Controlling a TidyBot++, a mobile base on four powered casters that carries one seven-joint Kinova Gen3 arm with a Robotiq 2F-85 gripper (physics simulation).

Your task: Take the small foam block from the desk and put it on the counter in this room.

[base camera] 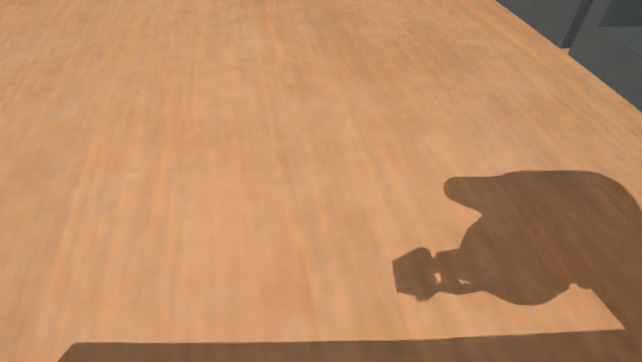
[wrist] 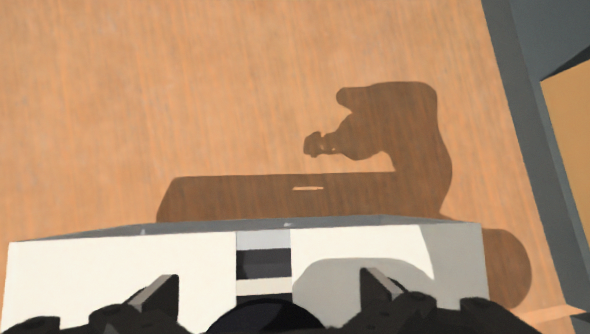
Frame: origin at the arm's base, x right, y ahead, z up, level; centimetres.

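Where they show: gripper, fingertip midpoint: (wrist: 271,291).
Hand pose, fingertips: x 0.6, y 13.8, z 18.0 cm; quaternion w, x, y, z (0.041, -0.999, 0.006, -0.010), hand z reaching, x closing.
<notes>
After its pixels a point has its place.
My gripper (wrist: 271,291) @[x 0.6, y 13.8, z 18.0 cm] is open at the bottom of the wrist view, its two dark fingers wide apart over the white top of my own base, with nothing between them. The gripper itself does not show in the base camera view; the arm's shadow falls on the wooden floor. The small foam block, the desk and the counter cannot be made out in either view.
Wooden floor (base camera: 225,150) @[x -10.3, y 51.2, z -39.7 cm] (wrist: 150,100) @[x -25.9, y 42.8, z -39.7 cm] stretches ahead of the base (wrist: 120,270) @[x -14.6, y 11.7, z -1.4 cm]. A dark grey frame (wrist: 520,125) @[x 63.0, y 35.4, z -37.7 cm] with a tan panel (wrist: 575,130) @[x 65.6, y 31.5, z -27.3 cm] runs along the right side. Dark grey structure (base camera: 612,70) @[x 57.0, y 71.6, z -37.0 cm] also shows at the upper right of the base camera view.
</notes>
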